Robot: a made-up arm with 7 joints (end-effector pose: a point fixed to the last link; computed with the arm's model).
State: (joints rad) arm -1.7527 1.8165 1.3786 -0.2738 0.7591 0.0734 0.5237
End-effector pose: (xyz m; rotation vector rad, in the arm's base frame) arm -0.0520 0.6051 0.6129 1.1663 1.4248 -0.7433
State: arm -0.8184 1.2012 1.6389 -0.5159 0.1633 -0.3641 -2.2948
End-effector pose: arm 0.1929 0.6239 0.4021 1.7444 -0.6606 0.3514
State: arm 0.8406 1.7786 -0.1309 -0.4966 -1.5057 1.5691 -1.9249
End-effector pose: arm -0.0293 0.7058 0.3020 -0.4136 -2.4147 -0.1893
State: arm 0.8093 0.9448 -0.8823 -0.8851 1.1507 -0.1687 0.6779
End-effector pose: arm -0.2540 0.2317 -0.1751 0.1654 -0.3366 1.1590
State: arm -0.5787 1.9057 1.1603 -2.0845 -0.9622 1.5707 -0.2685
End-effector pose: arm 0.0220 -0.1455 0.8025 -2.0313 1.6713 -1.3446
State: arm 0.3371 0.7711 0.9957 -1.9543 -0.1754 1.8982 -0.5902
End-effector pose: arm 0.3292 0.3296 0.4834 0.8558 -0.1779 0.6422
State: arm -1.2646 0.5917 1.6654 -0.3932 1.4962 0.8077 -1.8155
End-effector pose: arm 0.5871 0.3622 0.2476 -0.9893 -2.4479 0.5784
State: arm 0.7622 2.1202 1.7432 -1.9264 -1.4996 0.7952 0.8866
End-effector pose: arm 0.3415 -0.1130 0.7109 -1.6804 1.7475 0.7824
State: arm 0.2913 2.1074 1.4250 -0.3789 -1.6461 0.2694 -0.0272
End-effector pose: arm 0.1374 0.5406 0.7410 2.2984 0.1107 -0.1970
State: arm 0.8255 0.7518 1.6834 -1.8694 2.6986 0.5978 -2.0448
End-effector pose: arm -0.0354 0.4533 0.5956 0.7947 -2.0616 -0.6530
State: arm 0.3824 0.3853 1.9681 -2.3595 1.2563 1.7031 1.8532
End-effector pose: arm -0.1201 0.2586 0.6718 0.9525 1.4152 -2.3750
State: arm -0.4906 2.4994 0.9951 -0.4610 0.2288 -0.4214 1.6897
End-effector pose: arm -0.0796 0.2272 0.9407 0.5444 2.7015 0.5941
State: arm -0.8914 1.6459 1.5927 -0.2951 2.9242 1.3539 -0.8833
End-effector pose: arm 0.1168 0.6842 0.4988 1.3268 1.8185 0.6828
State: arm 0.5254 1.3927 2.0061 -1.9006 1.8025 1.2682 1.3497
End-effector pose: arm -0.0759 0.1377 0.8526 -1.4198 -1.6653 1.0281
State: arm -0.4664 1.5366 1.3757 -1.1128 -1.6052 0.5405 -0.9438
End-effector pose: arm 0.0662 0.4801 0.7492 2.0638 0.4327 0.5091
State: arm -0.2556 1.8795 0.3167 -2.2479 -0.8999 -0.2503 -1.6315
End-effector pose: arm 0.3775 -0.0846 0.4983 -1.7219 -0.5387 0.9671
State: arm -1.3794 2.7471 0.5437 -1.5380 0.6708 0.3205 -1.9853
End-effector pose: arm -0.2297 -0.1760 0.7992 -3.0143 -0.1433 -0.1536
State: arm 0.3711 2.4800 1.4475 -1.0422 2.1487 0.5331 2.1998
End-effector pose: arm 0.2108 0.0375 0.9660 -2.3287 -0.4612 1.3899
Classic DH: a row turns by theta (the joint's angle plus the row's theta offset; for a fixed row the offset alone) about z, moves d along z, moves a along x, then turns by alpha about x. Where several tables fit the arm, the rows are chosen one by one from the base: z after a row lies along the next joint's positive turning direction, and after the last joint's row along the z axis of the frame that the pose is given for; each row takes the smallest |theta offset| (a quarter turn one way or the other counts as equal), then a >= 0, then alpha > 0; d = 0 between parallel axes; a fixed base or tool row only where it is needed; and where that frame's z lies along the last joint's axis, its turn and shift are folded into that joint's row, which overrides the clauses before.
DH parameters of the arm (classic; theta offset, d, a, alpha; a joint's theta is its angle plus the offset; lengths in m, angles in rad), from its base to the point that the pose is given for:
base (fixed): 0 0.3739 0.006 -1.2217
joint 1: 1.5708 -0.0054 0.0235 1.5708
joint 2: 1.2217 -0.002 -0.018 -1.5708
joint 3: -1.5708 -0.214 0.032 -1.5708
joint 4: 0 -0.015 -0.051 1.5708
joint 5: 0 -0.477 0.026 -1.5708
joint 6: 0 -0.014 0.025 1.5708
joint 7: 0.9669 0.0465 -0.0168 -0.3057
tool (fixed): -0.6228 -0.0184 0 0

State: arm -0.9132 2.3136 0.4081 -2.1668 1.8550 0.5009 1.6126
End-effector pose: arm 0.1026 -0.2317 0.7329 -1.4524 -1.4750 0.1311
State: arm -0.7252 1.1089 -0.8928 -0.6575 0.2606 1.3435 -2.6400
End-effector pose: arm 0.5951 0.3121 0.1195 -0.0245 1.6036 -1.7465
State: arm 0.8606 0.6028 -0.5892 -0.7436 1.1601 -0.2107 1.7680
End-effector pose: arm -0.2589 0.1780 -0.2027 0.3440 -0.7369 2.5886
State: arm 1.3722 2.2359 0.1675 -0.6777 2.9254 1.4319 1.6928
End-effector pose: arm 0.2816 0.6650 0.3887 0.3390 -0.2002 3.0767
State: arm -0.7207 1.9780 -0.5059 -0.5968 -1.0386 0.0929 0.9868
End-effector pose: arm 0.2718 0.5917 0.5521 1.6964 -0.9016 -0.4373
